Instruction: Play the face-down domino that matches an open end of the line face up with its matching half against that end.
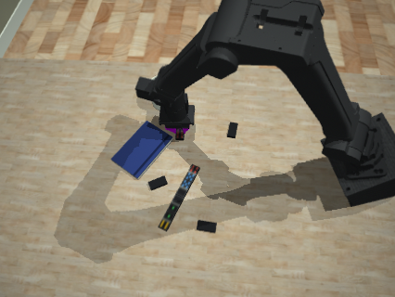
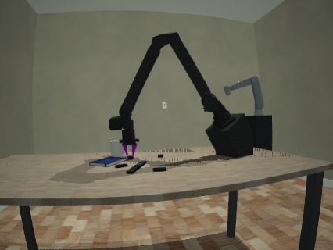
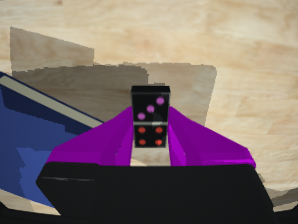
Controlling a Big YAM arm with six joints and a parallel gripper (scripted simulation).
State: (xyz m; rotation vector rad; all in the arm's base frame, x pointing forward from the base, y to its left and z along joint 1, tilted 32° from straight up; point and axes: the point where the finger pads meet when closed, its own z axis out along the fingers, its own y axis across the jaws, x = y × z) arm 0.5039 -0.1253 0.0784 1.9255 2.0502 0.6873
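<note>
My gripper is now 110 mm short of the blue book, 80 mm to the right of it and 10 mm above it. From my hand the other things lie so: white mug (70 mm ahead, 120 mm to the right, 20 mm above); black domino (right at my hand).
</note>
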